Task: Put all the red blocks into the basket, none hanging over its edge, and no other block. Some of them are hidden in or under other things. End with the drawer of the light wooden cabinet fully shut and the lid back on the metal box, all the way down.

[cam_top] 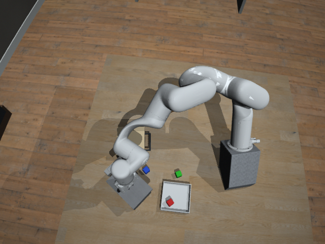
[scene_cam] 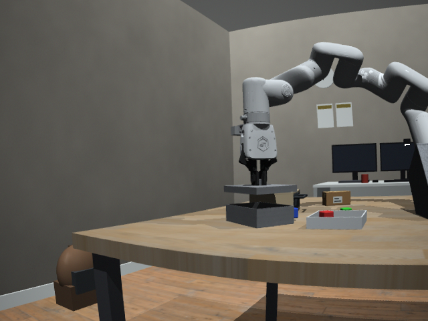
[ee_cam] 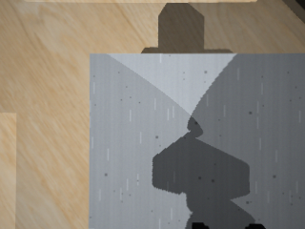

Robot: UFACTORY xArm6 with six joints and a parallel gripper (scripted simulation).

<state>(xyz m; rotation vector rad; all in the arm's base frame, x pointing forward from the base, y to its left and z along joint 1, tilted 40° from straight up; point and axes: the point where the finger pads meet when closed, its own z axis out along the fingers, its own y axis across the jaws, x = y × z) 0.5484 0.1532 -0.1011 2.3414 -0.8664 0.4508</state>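
Right now the grey metal box is 100 mm below my hand. From my hand the other things lie so: light wooden cabinet (240 mm to the right, 90 mm below); grey lid (30 mm below); drawer (10 mm behind, 240 mm to the right, 90 mm below).
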